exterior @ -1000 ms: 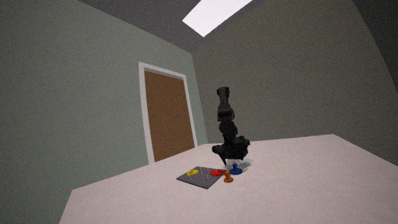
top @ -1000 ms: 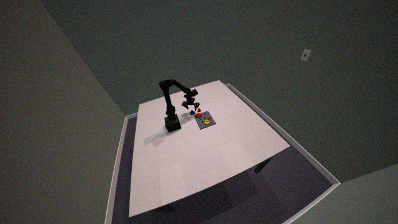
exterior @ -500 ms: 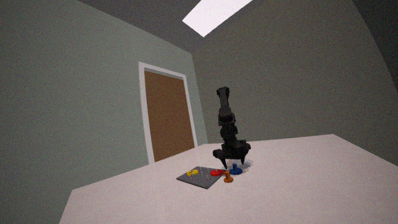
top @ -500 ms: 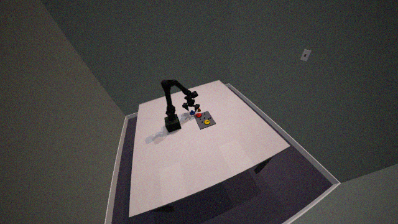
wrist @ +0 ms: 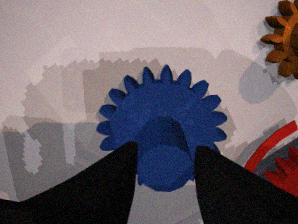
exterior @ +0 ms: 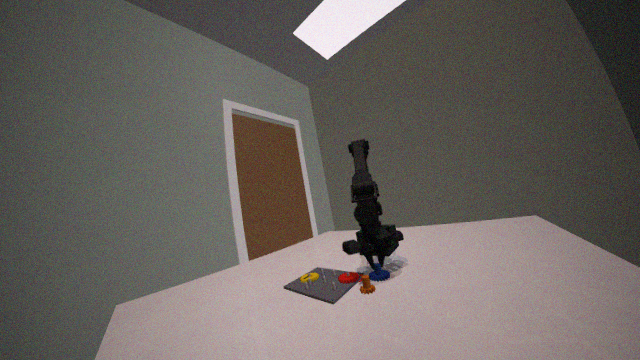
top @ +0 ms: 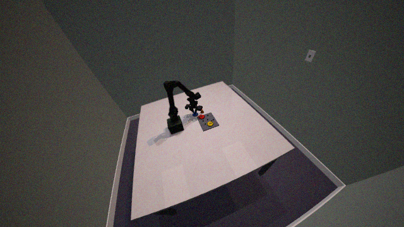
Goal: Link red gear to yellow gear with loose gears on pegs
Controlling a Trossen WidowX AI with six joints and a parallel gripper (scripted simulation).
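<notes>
My gripper tip is 80 mm short of the orange gear and 10 mm above it. Round my gripper tip: blue gear 10 mm below; red gear 60 mm ahead, 80 mm to the right, 10 mm below.
</notes>
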